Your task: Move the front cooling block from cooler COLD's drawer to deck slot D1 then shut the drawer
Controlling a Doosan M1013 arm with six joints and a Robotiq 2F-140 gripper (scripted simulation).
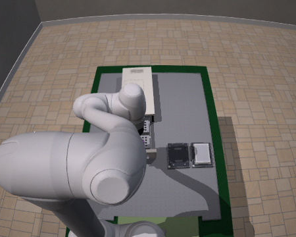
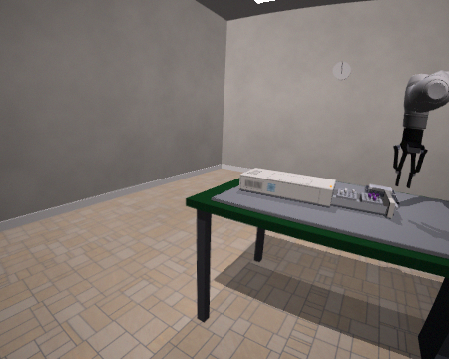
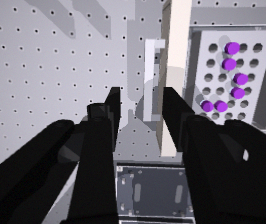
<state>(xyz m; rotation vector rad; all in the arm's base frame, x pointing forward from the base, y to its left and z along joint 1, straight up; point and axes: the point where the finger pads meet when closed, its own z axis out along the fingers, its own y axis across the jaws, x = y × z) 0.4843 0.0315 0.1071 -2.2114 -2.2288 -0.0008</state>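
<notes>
Right now my hand is 120 mm short of the cooling block and 120 mm above it. Also, from my hand: drawer (150 mm ahead, 120 mm below); deck slot D1 (40 mm ahead, 220 mm to the right, 150 mm below); cooler COLD (330 mm ahead, 110 mm below).
</notes>
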